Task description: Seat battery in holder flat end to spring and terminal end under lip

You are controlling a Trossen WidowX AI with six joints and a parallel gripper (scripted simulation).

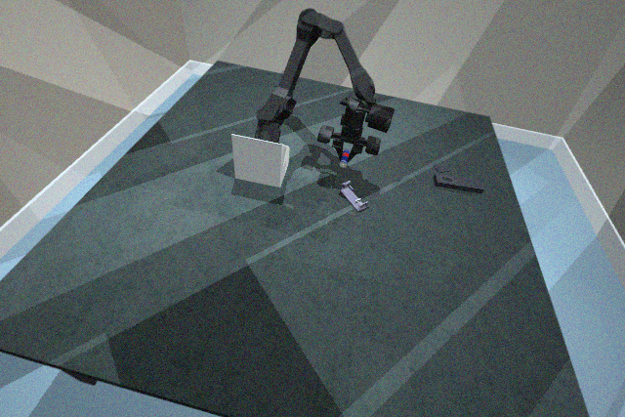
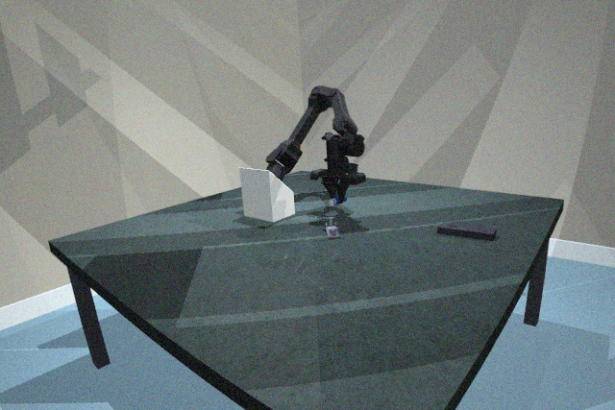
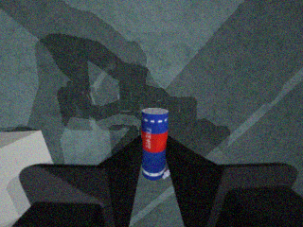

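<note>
My gripper tip is now 70 mm short of the spring, 130 mm to the left of it and 50 mm above it. From my gripper tip the other things lie so: battery 10 mm above.
</note>
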